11 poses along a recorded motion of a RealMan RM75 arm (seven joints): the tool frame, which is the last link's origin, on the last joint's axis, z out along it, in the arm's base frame.
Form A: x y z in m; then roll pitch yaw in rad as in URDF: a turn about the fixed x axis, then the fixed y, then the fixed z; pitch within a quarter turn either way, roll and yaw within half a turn.
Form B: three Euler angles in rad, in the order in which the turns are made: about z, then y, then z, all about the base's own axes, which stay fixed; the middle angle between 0 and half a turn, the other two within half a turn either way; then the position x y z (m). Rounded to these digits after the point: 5 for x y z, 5 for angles.
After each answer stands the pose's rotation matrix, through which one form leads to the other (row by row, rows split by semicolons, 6 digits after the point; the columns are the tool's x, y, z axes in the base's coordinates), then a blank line. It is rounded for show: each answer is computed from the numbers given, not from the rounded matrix.
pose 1, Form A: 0.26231 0.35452 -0.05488 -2.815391 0.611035 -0.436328
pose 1, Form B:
-0.42906 2.45888 2.17250 0.26231 0.35452 -0.05488
0.742317 -0.566949 -0.357119; -0.346144 -0.780821 0.520099; -0.573715 -0.262464 -0.775863

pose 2, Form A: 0.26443 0.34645 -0.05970 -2.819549 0.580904 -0.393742
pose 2, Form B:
-0.44926 2.48650 2.20157 0.26443 0.34645 -0.05970
0.771999 -0.524325 -0.359307; -0.320716 -0.809368 0.492001; -0.548780 -0.264588 -0.792990

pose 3, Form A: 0.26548 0.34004 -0.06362 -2.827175 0.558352 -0.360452
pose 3, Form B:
-0.45971 2.50909 2.23061 0.26548 0.34004 -0.06362
0.793626 -0.488722 -0.362364; -0.299133 -0.832077 0.467084; -0.529789 -0.262295 -0.806551

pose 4, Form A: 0.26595 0.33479 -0.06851 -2.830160 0.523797 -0.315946
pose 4, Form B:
-0.48775 2.53971 2.25379 0.26595 0.33479 -0.06851
0.823065 -0.441447 -0.357335; -0.269057 -0.857158 0.439191; -0.500172 -0.265339 -0.824271

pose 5, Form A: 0.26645 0.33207 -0.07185 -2.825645 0.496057 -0.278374
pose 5, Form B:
-0.52118 2.56063 2.26140 0.26645 0.33207 -0.07185
0.845610 -0.403387 -0.349604; -0.241671 -0.873272 0.423073; -0.475962 -0.273265 -0.835935

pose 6, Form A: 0.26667 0.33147 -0.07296 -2.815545 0.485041 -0.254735
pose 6, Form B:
-0.54609 2.56449 2.25943 0.26667 0.33147 -0.07296
0.856108 -0.383233 -0.346715; -0.222924 -0.879114 0.421264; -0.466245 -0.283357 -0.838048

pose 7, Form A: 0.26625 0.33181 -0.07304 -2.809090 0.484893 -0.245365
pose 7, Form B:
-0.55467 2.56124 2.25860 0.26625 0.33181 -0.07304
0.858226 -0.377193 -0.348100; -0.214909 -0.879960 0.423656; -0.466114 -0.288783 -0.836267

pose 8, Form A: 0.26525 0.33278 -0.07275 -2.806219 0.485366 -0.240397
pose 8, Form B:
-0.55787 2.55934 2.25956 0.26525 0.33278 -0.07275
0.859069 -0.373954 -0.349512; -0.210590 -0.880576 0.424545; -0.466532 -0.291110 -0.835226

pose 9, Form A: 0.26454 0.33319 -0.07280 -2.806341 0.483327 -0.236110
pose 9, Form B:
-0.55994 2.56104 2.26218 0.26454 0.33319 -0.07280
0.860887 -0.369556 -0.349717; -0.207127 -0.882361 0.422537; -0.464728 -0.291320 -0.836158

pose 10, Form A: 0.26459 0.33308 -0.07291 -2.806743 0.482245 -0.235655
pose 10, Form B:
-0.56060 2.56212 2.26226 0.26459 0.33308 -0.07291
0.861470 -0.368707 -0.349178; -0.206853 -0.882772 0.421811; -0.463769 -0.291149 -0.836750

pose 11, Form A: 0.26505 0.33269 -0.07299 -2.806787 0.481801 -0.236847
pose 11, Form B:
-0.56103 2.56250 2.26073 0.26505 0.33269 -0.07299
0.861423 -0.369618 -0.348330; -0.207928 -0.882381 0.422101; -0.463376 -0.291180 -0.836957

